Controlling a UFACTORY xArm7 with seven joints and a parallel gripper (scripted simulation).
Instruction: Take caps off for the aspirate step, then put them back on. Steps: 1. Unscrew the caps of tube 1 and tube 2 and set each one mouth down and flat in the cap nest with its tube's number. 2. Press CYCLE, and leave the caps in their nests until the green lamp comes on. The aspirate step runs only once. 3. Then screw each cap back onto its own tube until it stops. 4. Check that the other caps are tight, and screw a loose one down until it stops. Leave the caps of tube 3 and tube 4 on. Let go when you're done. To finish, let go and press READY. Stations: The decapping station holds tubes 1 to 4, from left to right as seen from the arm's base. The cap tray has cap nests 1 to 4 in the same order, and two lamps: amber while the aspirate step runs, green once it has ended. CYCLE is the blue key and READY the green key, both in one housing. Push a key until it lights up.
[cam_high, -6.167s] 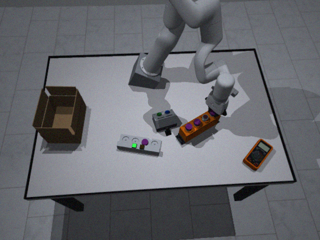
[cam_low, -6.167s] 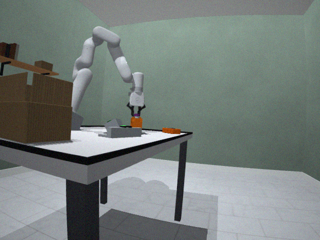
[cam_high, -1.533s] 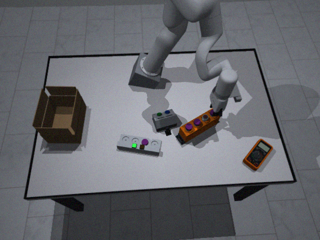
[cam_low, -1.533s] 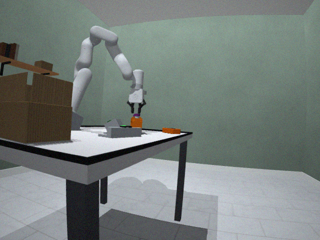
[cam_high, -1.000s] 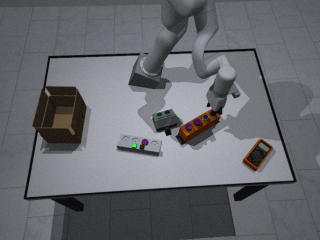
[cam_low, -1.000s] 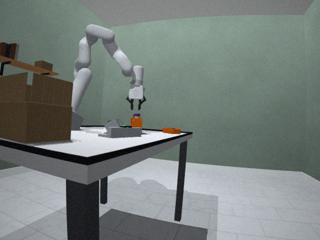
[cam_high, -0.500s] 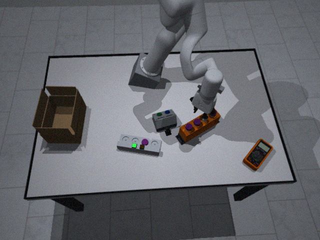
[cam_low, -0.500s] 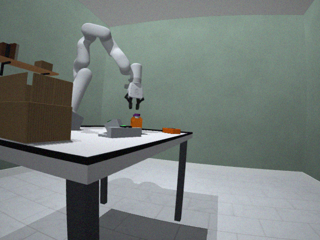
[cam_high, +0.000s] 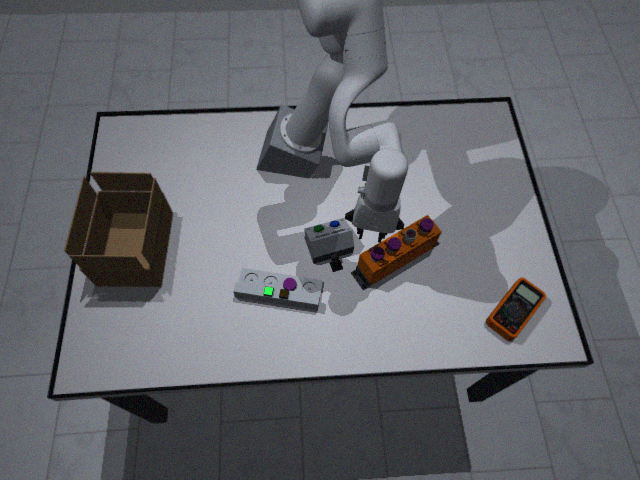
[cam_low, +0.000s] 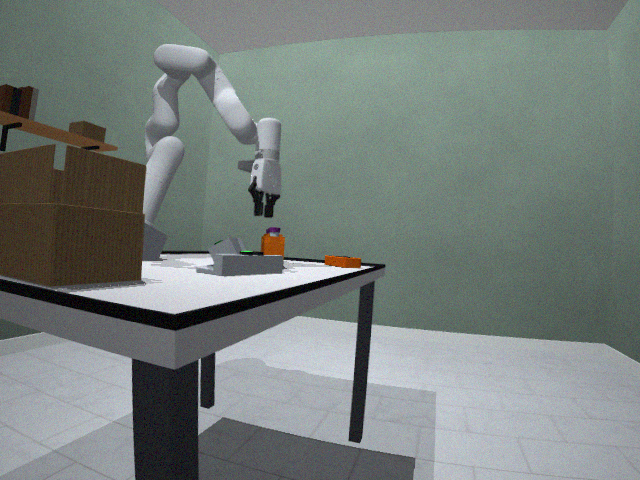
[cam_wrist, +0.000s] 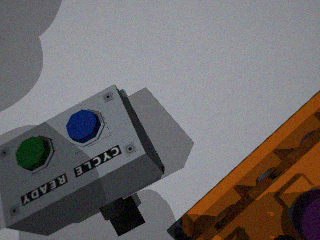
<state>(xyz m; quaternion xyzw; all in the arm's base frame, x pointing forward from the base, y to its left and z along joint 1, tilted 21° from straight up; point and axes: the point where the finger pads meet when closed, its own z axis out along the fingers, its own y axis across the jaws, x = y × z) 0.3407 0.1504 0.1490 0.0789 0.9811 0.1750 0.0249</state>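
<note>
My hand is 20 cm to the left of the purple cap, 16 cm above it and 8 cm short of it. From my hand the other things lie so: tube 1: 15 cm to the left, 6 cm below, 6 cm behind; blue key: 11 cm below, 9 cm to the right, 8 cm behind; grey key housing: 12 cm below, 11 cm to the right, 5 cm behind.
</note>
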